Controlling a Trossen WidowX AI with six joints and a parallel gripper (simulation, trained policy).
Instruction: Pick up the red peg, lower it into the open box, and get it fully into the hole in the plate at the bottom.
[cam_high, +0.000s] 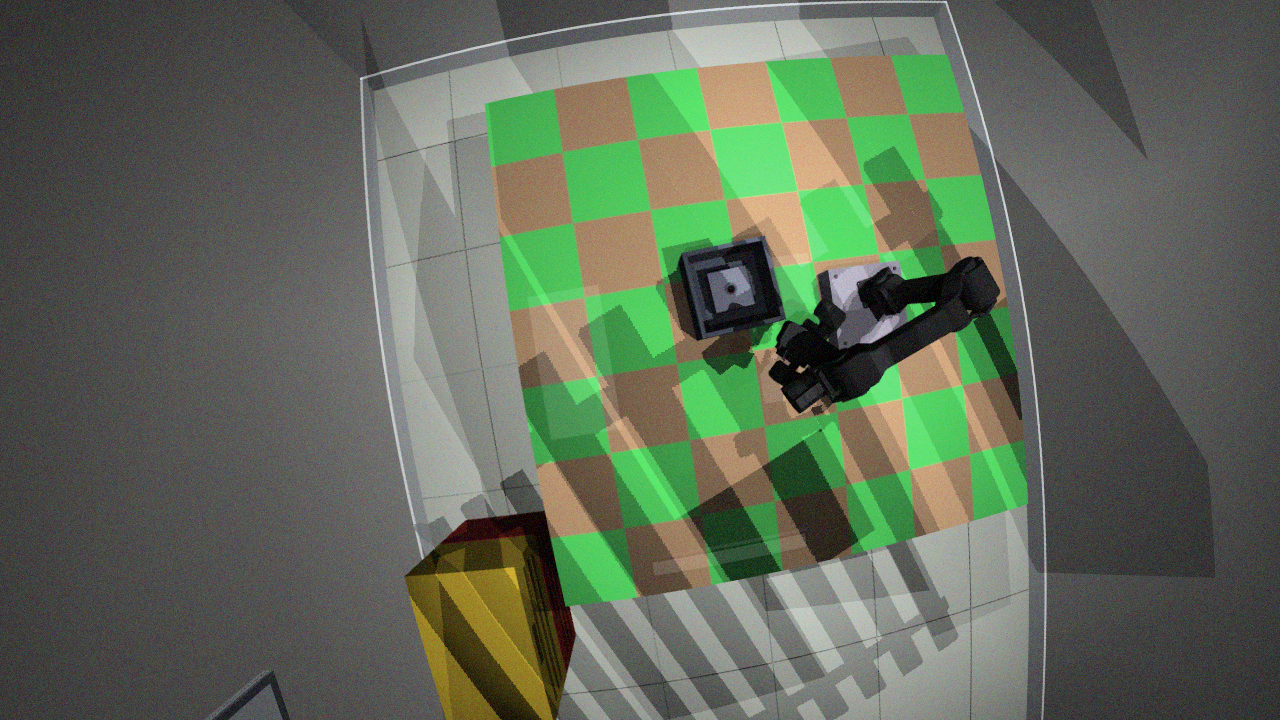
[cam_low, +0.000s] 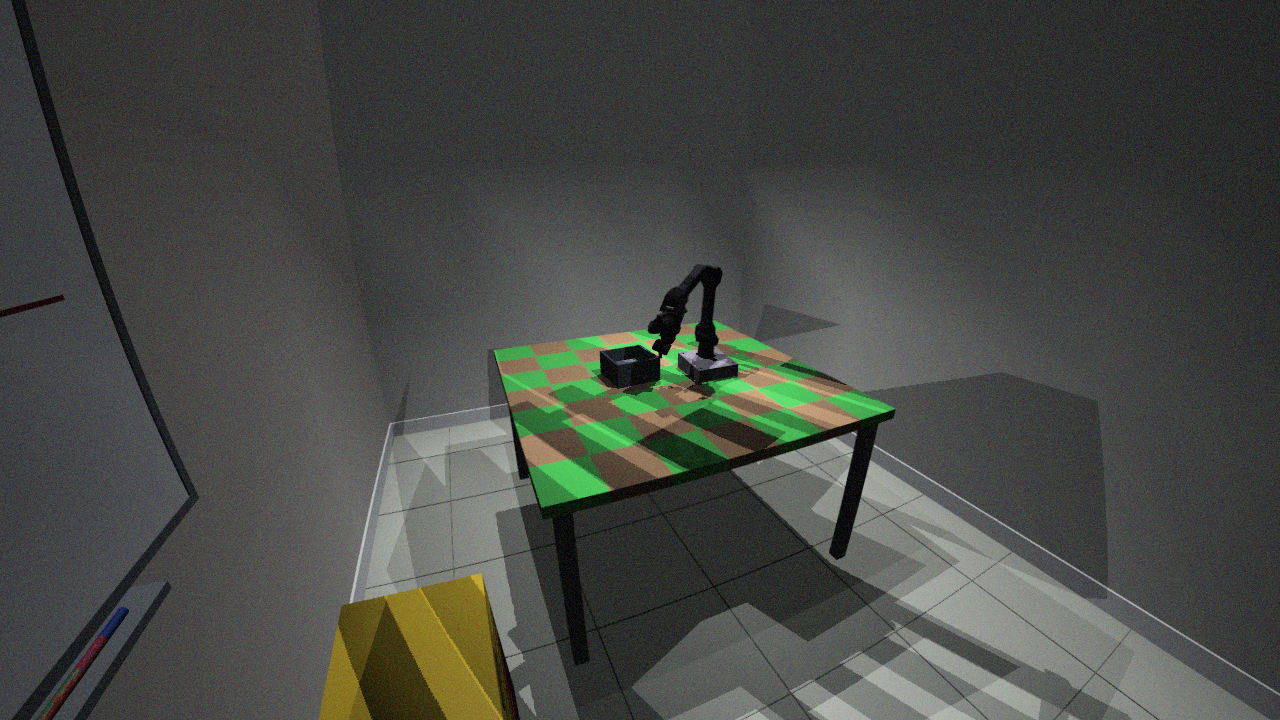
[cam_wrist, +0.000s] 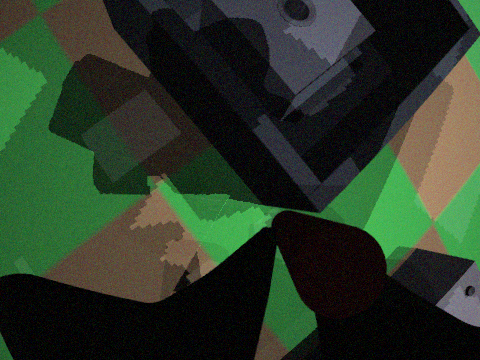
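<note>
Right now my gripper tip is 70 mm short of the grey plate, 130 mm to the left of it and 80 mm above it. Round my gripper tip: red peg: 10 mm ahead, 20 mm above; dark box: 70 mm ahead, 130 mm to the right, 100 mm below.
</note>
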